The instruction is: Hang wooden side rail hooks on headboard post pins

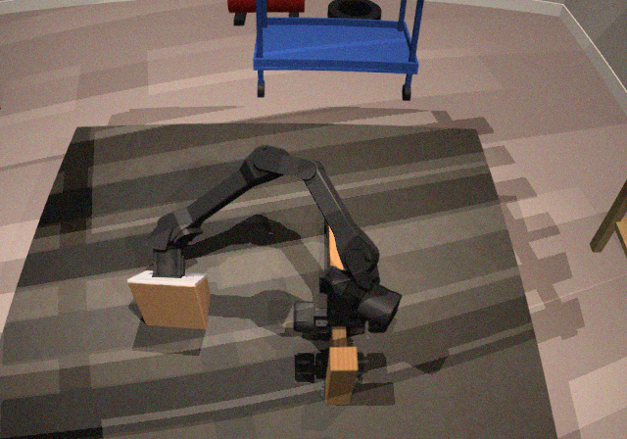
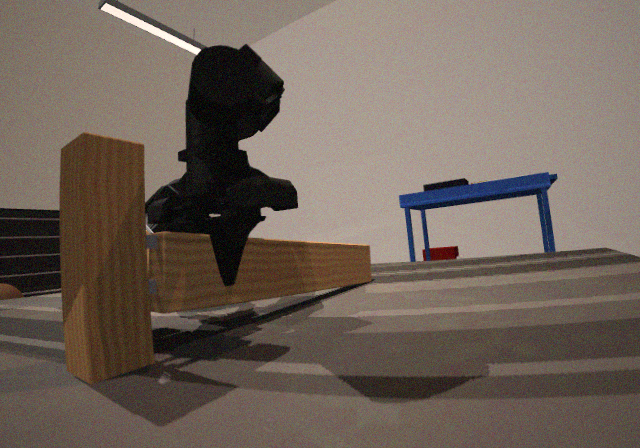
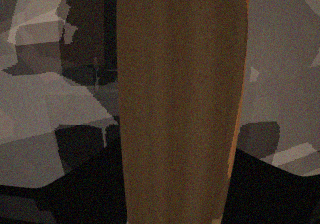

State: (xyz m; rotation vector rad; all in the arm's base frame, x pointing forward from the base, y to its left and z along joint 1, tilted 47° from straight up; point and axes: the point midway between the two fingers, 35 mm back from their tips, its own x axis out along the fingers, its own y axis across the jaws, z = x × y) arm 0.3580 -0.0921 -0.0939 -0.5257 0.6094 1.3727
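The headboard post lies 11 cm to the right of my gripper tip, 4 cm above it and 1 cm behind it.
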